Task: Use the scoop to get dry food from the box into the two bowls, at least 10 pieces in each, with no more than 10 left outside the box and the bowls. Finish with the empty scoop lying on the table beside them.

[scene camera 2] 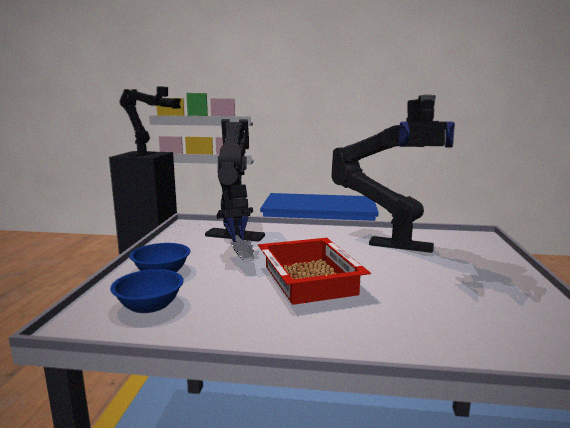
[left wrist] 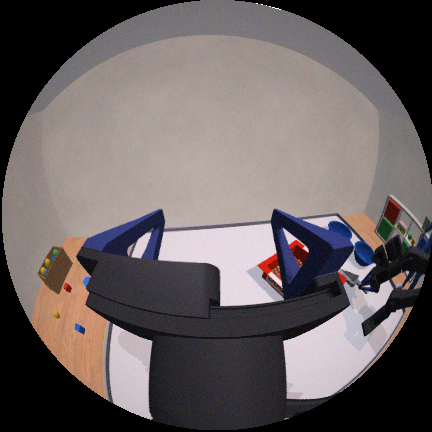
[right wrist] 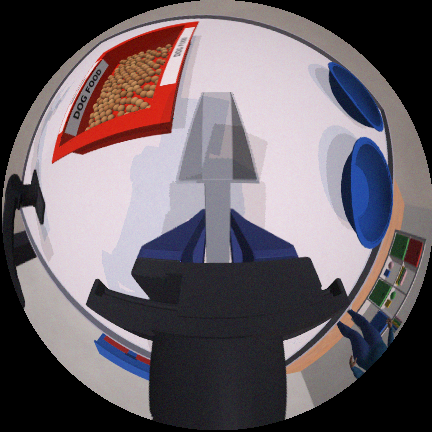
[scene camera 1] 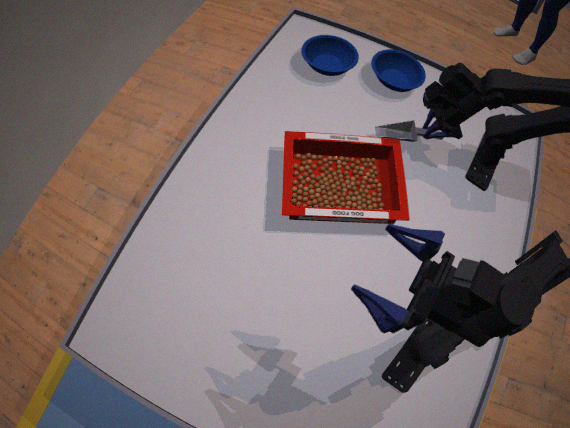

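Seen in the pictures: left gripper, fingertip midpoint: [scene camera 2: 428, 135] [left wrist: 217, 214] [scene camera 1: 370, 255]; right gripper, fingertip midpoint: [scene camera 2: 238, 243] [left wrist: 358, 285] [right wrist: 217, 214] [scene camera 1: 423, 134]; left arm's base at its link origin: [scene camera 2: 401, 245] [right wrist: 36, 193] [scene camera 1: 418, 349]; right arm's base at its link origin: [left wrist: 375, 319] [scene camera 1: 485, 159].
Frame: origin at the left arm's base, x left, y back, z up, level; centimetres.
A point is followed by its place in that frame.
The grey scoop [scene camera 1: 397, 131] @[x -40.9, y -34.2, z 3.3 cm] [scene camera 2: 244, 249] @[x -41.8, y -29.9, z 3.4 cm] [right wrist: 216, 135] @[x -39.8, y -33.9, z 3.4 cm] is held by its handle in my right gripper [scene camera 1: 426, 132] @[x -44.4, y -28.2, z 4.4 cm] [scene camera 2: 238, 239] @[x -44.4, y -28.2, z 4.4 cm] [right wrist: 217, 214] @[x -44.4, y -28.2, z 4.4 cm], above the table beside the box's corner. Its blade looks empty. The red box [scene camera 1: 287, 175] @[x -11.2, y -45.7, z 6.3 cm] [scene camera 2: 325, 290] @[x -13.0, y -46.1, z 2.5 cm] [right wrist: 165, 112] @[x -35.7, y -32.4, z 6.3 cm] stands mid-table with many brown food pieces [scene camera 1: 335, 182] [scene camera 2: 310, 270] [right wrist: 130, 82] inside. One blue bowl [scene camera 1: 330, 55] @[x -54.4, y -64.2, z 0.4 cm] [scene camera 2: 147, 290] @[x -54.3, y -58.5, z 1.1 cm] [right wrist: 356, 97] @[x -52.5, y -67.5, z 1.2 cm] and a second blue bowl [scene camera 1: 398, 70] @[x -64.1, y -46.0, z 0.4 cm] [scene camera 2: 160, 257] @[x -63.6, y -40.3, z 1.7 cm] [right wrist: 367, 192] @[x -63.1, y -47.4, z 0.3 cm] stand side by side; no food shows in either. My left gripper [scene camera 1: 370, 257] @[x 6.1, y -20.1, z 37.3 cm] [scene camera 2: 427, 134] @[x 6.1, y -20.1, z 37.3 cm] [left wrist: 217, 214] @[x 6.1, y -20.1, z 37.3 cm] is open and empty, raised high.
A raised rim [scene camera 1: 182, 160] @[x -1.5, y -69.8, z 0.0 cm] runs around the white table. In scene camera 2, a black arm on a pedestal [scene camera 2: 142, 200], wall shelves [scene camera 2: 200, 120] and a blue bench [scene camera 2: 320, 204] stand behind the table. A person's legs [scene camera 1: 545, 30] show beyond the table in scene camera 1.
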